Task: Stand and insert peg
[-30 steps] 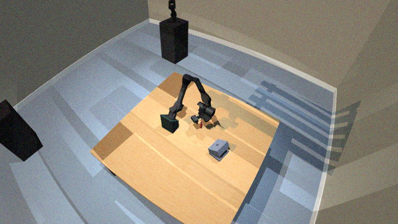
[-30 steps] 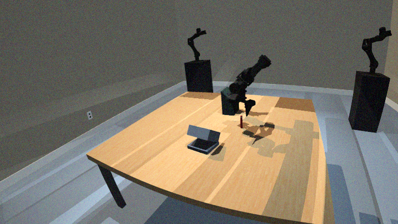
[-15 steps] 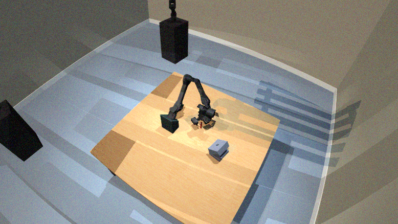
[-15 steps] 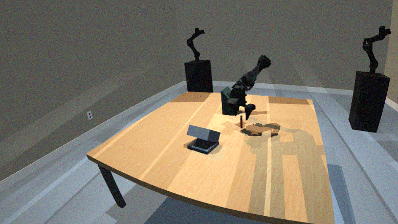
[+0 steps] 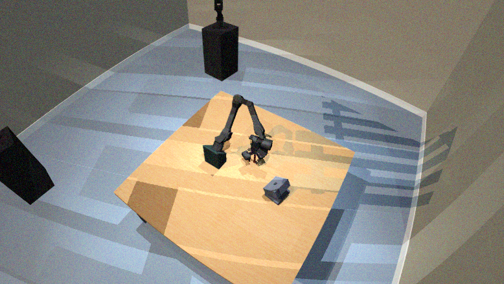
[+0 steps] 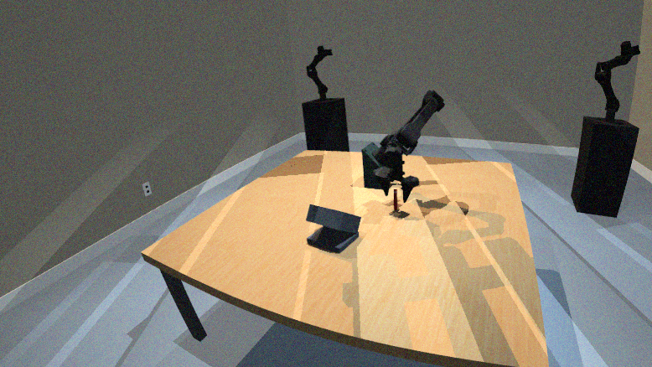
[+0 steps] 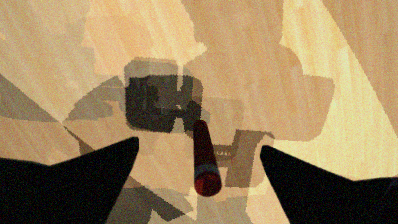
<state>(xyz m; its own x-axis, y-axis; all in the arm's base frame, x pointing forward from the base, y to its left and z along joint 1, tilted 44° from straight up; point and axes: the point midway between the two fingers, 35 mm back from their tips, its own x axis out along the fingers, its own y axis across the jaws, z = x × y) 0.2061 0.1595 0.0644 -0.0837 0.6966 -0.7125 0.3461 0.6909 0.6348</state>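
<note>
My gripper tip is now 1 cm below the red peg. Round my gripper tip: grey sloped panel: 26 cm ahead, 11 cm to the right, 3 cm above; then dark panel base: 27 cm ahead, 11 cm to the right, 3 cm below.
</note>
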